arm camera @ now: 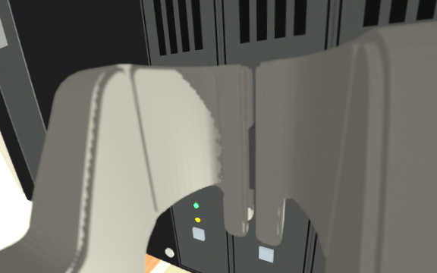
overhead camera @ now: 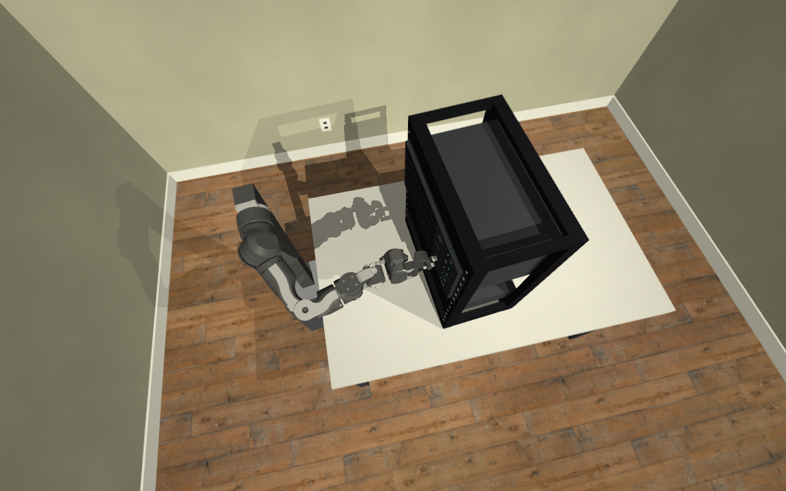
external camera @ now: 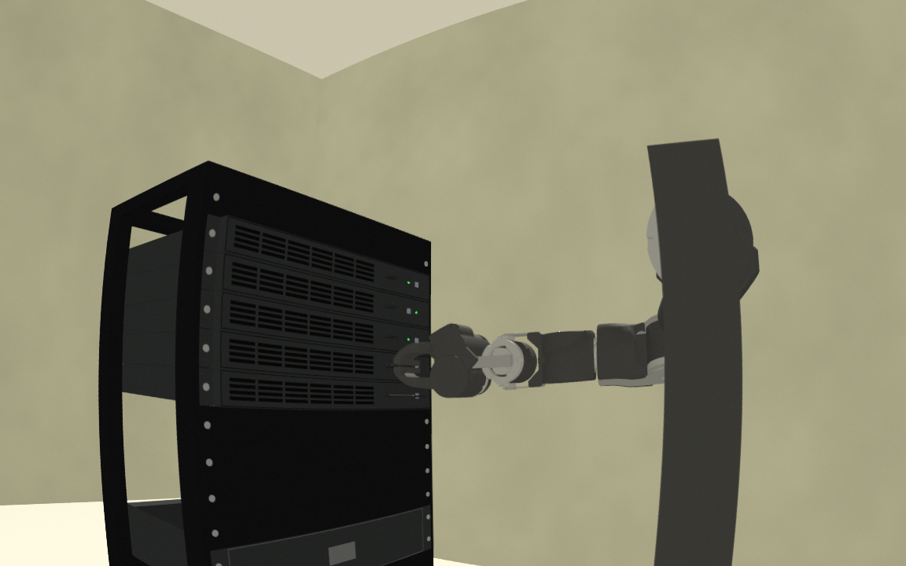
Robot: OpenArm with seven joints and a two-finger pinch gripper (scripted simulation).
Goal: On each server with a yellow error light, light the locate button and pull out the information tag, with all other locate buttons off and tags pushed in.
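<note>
Now: hand 2 cm short of the pale information tag and 4 cm above it.
</note>
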